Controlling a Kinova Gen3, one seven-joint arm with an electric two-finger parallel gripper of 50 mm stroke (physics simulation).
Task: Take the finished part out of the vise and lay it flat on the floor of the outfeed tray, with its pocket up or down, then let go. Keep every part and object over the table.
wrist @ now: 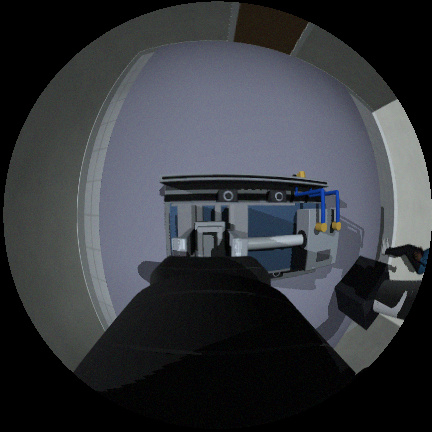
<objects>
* gripper: 209,237
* grey end block: 305,258
</objects>
